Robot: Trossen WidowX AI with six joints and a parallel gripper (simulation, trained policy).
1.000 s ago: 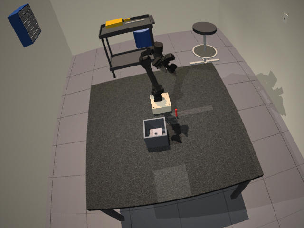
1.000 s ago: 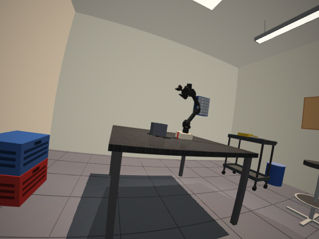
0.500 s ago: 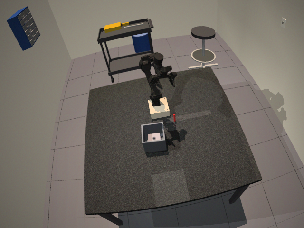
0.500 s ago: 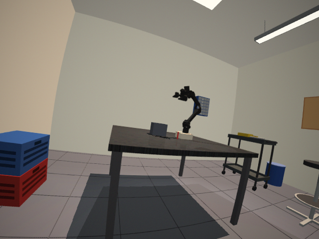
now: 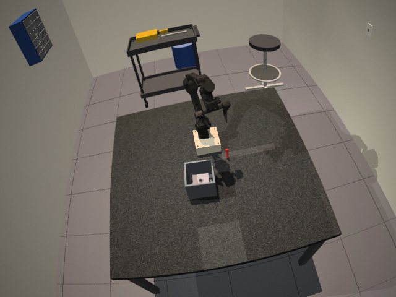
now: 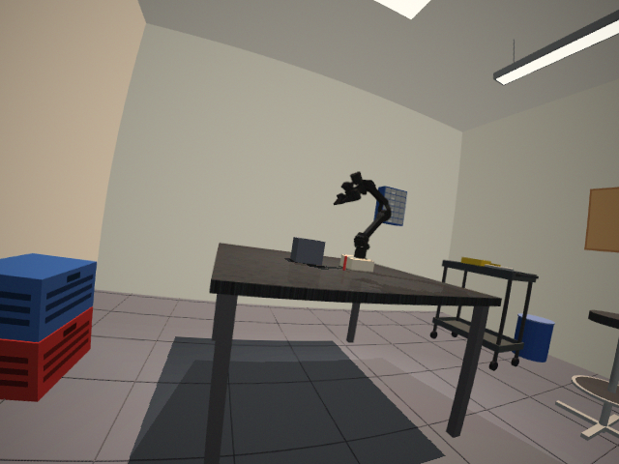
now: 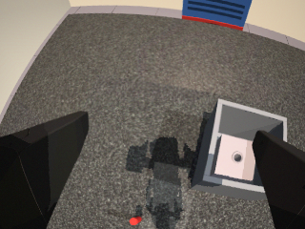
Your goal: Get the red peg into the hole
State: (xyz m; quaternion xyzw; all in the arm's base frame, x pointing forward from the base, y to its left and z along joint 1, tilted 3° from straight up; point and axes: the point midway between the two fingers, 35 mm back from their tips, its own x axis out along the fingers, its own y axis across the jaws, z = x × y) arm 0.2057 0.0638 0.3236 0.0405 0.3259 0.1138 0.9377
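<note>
Right now the red peg is 80 mm behind my gripper tip, 40 mm to the left of it and 330 mm below it. Also, from my gripper tip: plate 100 mm ahead, 140 mm to the right, 320 mm below.
</note>
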